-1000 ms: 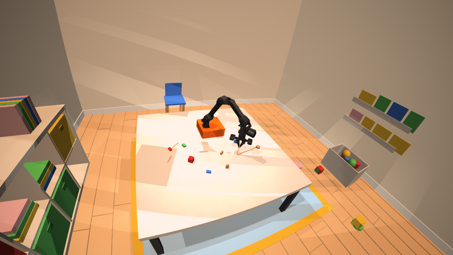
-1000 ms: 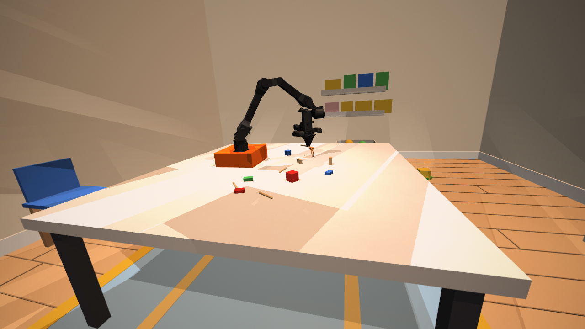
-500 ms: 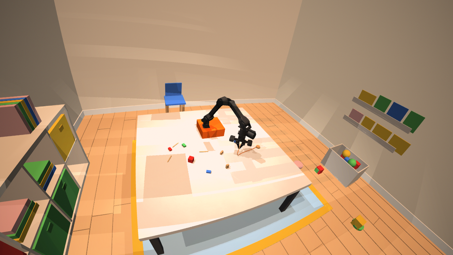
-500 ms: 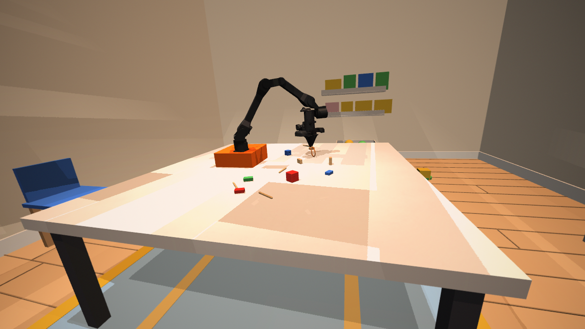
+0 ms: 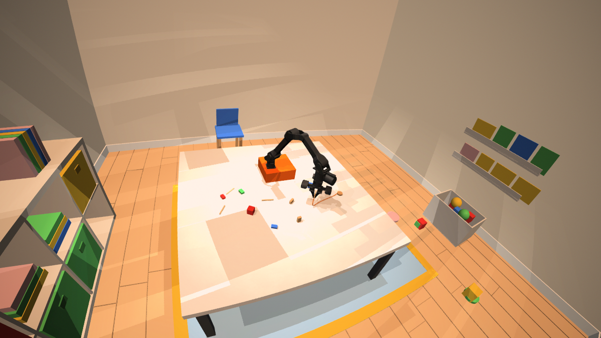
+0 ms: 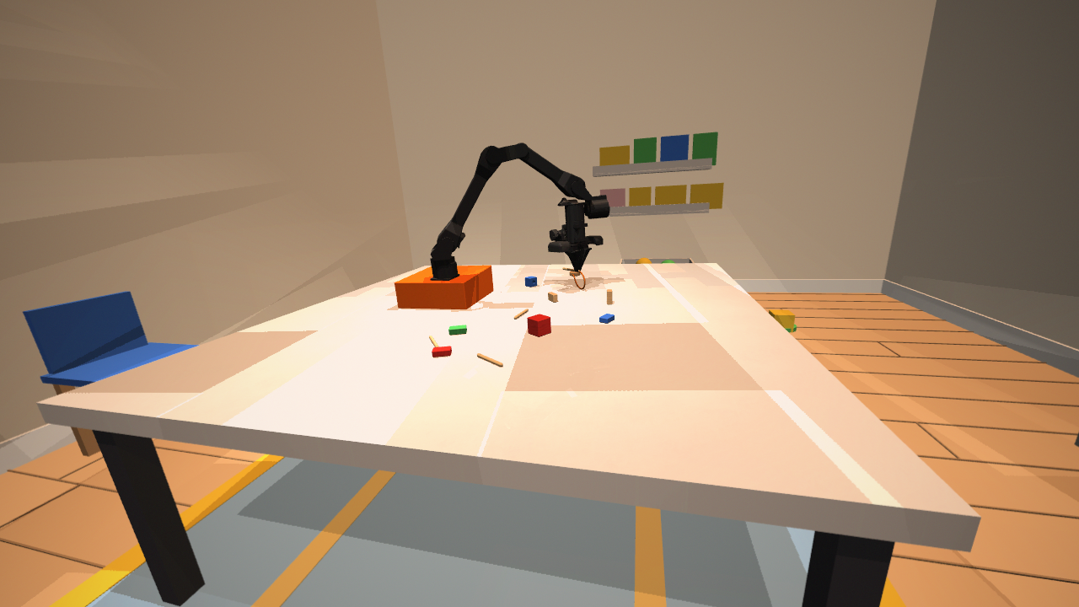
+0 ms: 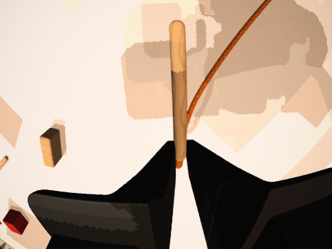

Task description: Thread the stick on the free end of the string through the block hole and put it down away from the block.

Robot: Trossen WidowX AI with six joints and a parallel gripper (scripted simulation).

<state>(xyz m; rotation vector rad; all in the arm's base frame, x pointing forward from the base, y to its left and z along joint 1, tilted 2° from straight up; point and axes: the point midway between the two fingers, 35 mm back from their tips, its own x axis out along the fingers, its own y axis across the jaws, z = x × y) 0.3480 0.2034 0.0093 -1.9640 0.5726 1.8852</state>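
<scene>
My gripper tip is now 18 cm past the blue cube, 5 cm to the right of it and 5 cm above it. Round my gripper tip: thin wooden stick (1 cm behind, 1 cm to the left); round wooden button (7 cm behind, 24 cm to the left, 6 cm below); flat blue piece (14 cm ahead, 28 cm to the right, 6 cm below).
</scene>
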